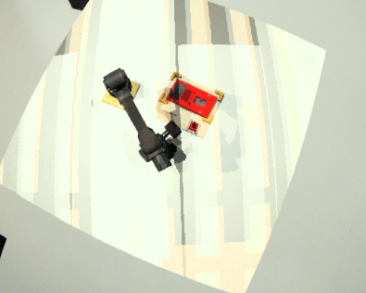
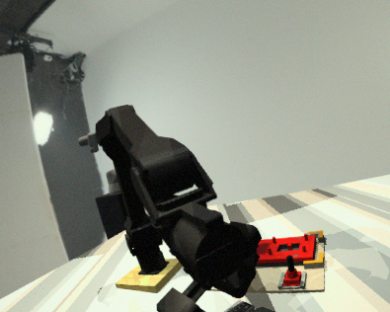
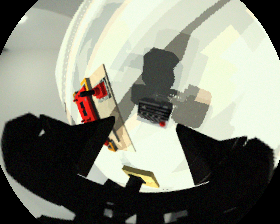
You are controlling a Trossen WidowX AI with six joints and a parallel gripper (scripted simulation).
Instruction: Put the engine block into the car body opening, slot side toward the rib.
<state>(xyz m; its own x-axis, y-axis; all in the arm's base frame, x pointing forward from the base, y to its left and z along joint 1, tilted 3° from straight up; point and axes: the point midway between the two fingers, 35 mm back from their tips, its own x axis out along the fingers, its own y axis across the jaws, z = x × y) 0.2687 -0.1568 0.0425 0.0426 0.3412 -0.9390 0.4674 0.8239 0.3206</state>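
My gripper tip is now 3 cm above the engine block, 1 cm to the left of it and 1 cm short of it. From my gripper tip the other things lie so: black upright post (11 cm to the left, 9 cm ahead, 1 cm below).
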